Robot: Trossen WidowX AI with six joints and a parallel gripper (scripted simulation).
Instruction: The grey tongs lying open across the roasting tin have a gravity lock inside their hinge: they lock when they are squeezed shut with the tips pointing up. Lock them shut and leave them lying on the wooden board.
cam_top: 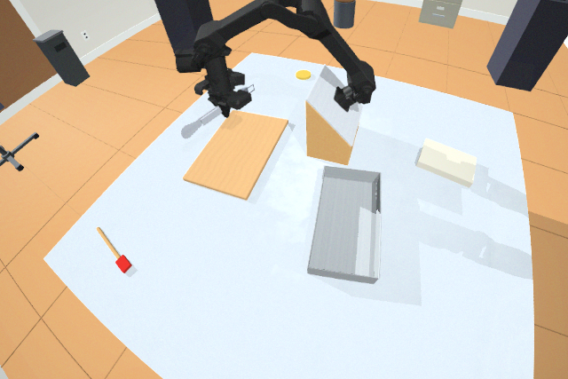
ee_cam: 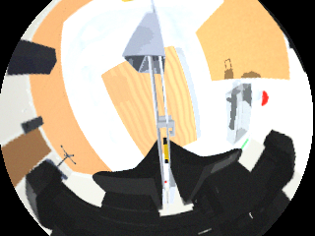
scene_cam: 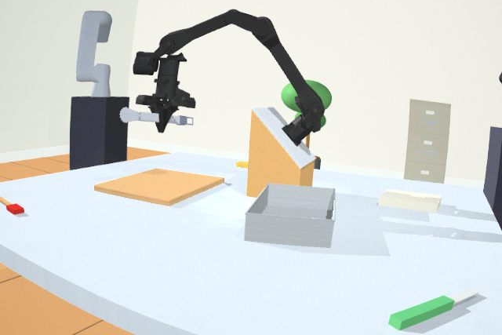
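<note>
Right now the wooden board is 14 cm below my gripper tip and 1 cm to the left of it. The rest, counted from my gripper tip: grey roasting tin (41 cm to the left, 19 cm ahead, 12 cm below); then cream block (70 cm to the left, 14 cm below, 10 cm behind).
</note>
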